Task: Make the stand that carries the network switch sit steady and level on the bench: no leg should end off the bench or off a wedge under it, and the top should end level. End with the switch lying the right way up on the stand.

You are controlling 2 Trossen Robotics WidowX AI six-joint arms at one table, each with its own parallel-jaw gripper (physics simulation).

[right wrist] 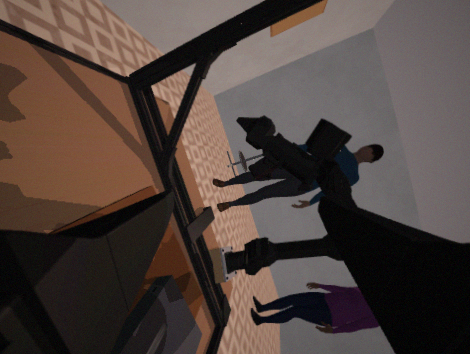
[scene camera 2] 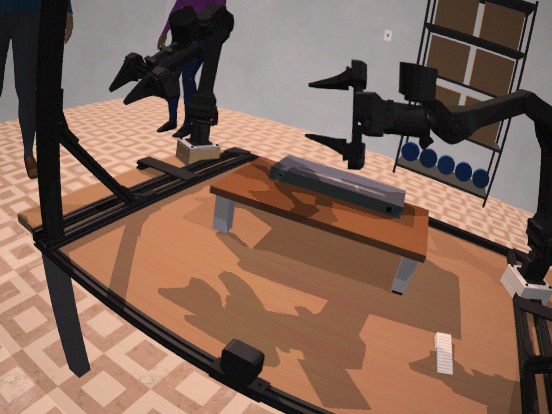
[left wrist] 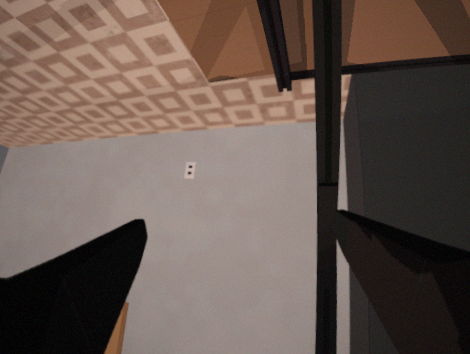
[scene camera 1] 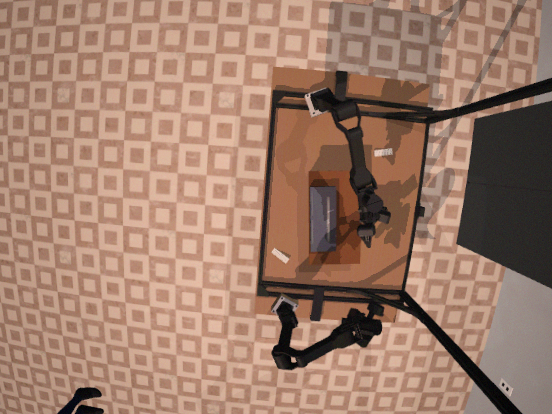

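Seen in the pictures: left gripper, fingertip midpoint: [right wrist: 244,126] [scene camera 2: 116,96] [left wrist: 240,224]; right gripper, fingertip midpoint: [right wrist: 247,200] [scene camera 2: 306,109] [scene camera 1: 370,242]; left arm's base at its link origin: [right wrist: 229,262] [scene camera 2: 198,142] [scene camera 1: 284,308]; right arm's base at its link origin: [scene camera 2: 530,276] [scene camera 1: 319,101].
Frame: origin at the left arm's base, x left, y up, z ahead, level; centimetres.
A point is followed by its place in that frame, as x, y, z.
The stand [scene camera 1: 350,252] {-10.1, 4.4, 41.2} [scene camera 2: 240,186] {-11.3, 4.4, 41.0} has an orange-brown top on grey legs. Its near right leg [scene camera 2: 406,275] {5.1, -1.0, 72.7} shows a dark strip at its foot; the near left leg [scene camera 2: 223,214] {-14.4, -1.1, 41.1} also shows. The far legs are hidden, and exact level is hard to judge. The grey-blue switch [scene camera 1: 322,220] {9.5, 7.2, 47.5} [scene camera 2: 340,186] {5.3, 7.2, 51.2} [right wrist: 170,320] {2.0, 7.2, 39.8} lies along the top's far long side; I cannot tell which face is up. White wedges [scene camera 1: 383,152] {-1.1, -5.0, 88.8} [scene camera 1: 280,255] {15.2, -5.0, 21.2} [scene camera 2: 444,353] {-1.4, -5.1, 89.0} lie apart from the stand. My left gripper [scene camera 2: 118,97] {-33.2, 19.4, 22.5} [left wrist: 240,224] {-33.2, 19.4, 22.5} is open, raised beyond the bench side. My right gripper [scene camera 2: 308,110] {-7.6, 22.7, 51.2} [right wrist: 247,200] {-7.6, 22.7, 51.2} is open above the stand.
The bench [scene camera 1: 295,140] {37.2, -5.7, 72.1} [scene camera 2: 150,260] {-31.7, -5.7, 45.1} is bordered by a black frame [scene camera 1: 268,200] {34.2, -4.3, 41.4} [scene camera 2: 165,337] {-37.5, -6.4, 64.0}. A small black box [scene camera 2: 242,361] {-32.2, -1.0, 75.6} sits on the near rail. Black posts [scene camera 2: 49,125] {-48.8, 18.0, 36.4} [left wrist: 327,100] {-38.8, 7.6, 30.3} rise from the frame. People and a shelf rack stand beyond the bench.
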